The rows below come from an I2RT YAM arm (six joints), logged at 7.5 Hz.
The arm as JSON. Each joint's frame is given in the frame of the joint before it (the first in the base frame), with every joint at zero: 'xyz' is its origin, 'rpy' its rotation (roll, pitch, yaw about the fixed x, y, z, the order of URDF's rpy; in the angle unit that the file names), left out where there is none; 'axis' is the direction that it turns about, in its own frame. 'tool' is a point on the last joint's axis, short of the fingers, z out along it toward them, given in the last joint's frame.
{
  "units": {
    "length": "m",
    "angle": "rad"
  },
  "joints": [
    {
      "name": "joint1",
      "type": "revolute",
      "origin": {
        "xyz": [
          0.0,
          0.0,
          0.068
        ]
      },
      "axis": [
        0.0,
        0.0,
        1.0
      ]
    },
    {
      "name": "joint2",
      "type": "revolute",
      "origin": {
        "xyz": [
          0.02,
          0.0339,
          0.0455
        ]
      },
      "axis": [
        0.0,
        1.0,
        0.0
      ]
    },
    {
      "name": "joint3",
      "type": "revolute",
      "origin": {
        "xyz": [
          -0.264,
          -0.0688,
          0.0
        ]
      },
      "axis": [
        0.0,
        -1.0,
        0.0
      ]
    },
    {
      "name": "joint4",
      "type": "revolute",
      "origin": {
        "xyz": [
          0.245,
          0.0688,
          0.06
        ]
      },
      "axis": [
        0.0,
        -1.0,
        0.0
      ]
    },
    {
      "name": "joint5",
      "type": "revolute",
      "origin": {
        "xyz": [
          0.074,
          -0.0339,
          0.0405
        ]
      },
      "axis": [
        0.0,
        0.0,
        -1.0
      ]
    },
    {
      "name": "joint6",
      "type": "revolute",
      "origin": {
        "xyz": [
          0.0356,
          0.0,
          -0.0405
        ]
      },
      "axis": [
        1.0,
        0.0,
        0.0
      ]
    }
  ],
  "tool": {
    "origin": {
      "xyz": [
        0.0,
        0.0,
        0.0
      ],
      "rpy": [
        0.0,
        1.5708,
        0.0
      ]
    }
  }
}
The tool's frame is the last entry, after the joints.
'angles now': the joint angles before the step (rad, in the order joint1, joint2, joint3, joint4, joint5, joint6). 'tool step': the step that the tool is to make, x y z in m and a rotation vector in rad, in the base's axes. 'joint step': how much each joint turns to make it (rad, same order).
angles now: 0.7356, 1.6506, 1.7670, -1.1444, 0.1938, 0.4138
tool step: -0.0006, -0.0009, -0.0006, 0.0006, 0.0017, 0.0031
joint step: -0.0012, -0.0048, -0.0076, 0.0025, -0.0036, -0.0029
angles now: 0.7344, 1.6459, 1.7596, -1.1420, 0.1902, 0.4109
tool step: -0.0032, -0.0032, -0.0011, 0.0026, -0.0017, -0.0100
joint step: -0.0002, -0.0197, -0.0262, 0.0078, 0.0044, 0.0089
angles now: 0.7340, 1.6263, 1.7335, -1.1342, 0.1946, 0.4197
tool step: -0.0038, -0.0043, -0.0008, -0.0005, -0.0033, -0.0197
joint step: -0.0007, -0.0226, -0.0272, 0.0037, 0.0120, 0.0152
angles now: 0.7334, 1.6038, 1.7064, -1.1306, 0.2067, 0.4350
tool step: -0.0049, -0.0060, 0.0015, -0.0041, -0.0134, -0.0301
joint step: -0.0009, -0.0283, -0.0240, -0.0013, 0.0254, 0.0192
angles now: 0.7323, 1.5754, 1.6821, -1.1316, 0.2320, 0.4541
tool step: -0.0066, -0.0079, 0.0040, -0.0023, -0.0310, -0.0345
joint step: -0.0006, -0.0399, -0.0276, 0.0049, 0.0369, 0.0175
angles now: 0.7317, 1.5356, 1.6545, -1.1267, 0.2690, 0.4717
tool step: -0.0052, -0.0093, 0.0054, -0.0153, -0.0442, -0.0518
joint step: -0.0048, -0.0363, -0.0178, -0.0012, 0.0598, 0.0182
